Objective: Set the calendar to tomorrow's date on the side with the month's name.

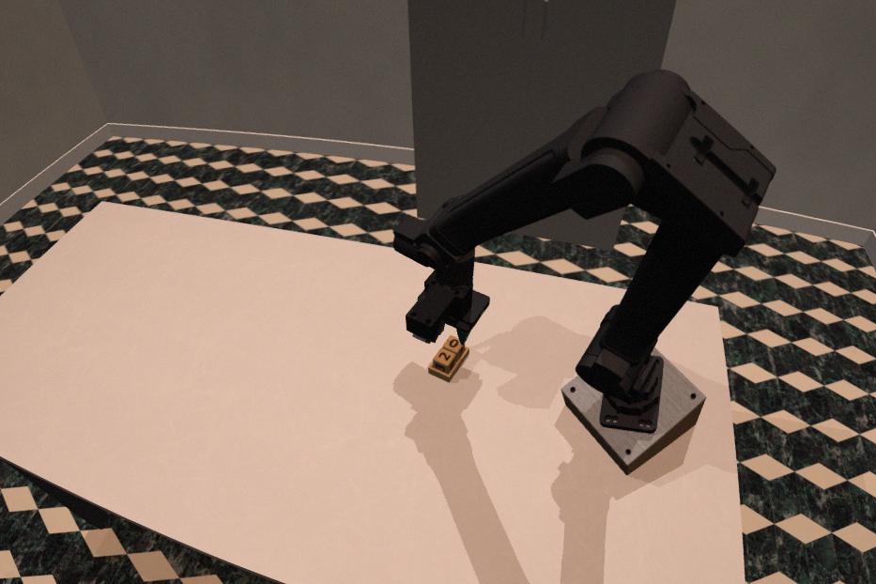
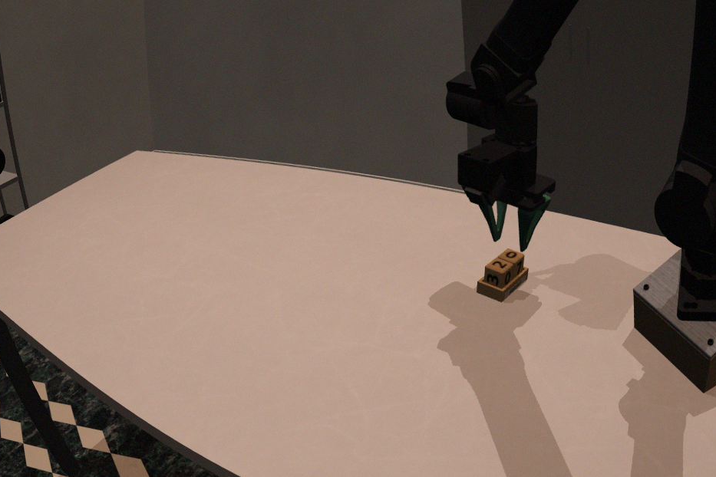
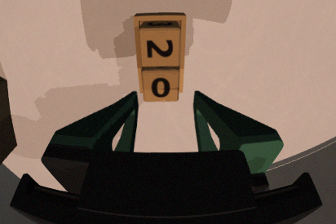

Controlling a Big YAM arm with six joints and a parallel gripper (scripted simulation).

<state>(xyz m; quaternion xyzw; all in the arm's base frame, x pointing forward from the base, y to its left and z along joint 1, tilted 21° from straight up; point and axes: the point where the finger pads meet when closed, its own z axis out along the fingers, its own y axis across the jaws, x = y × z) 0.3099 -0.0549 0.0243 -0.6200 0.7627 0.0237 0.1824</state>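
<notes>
Right now my hand is 50 mm above the tray and 20 mm to the right of it.
</notes>
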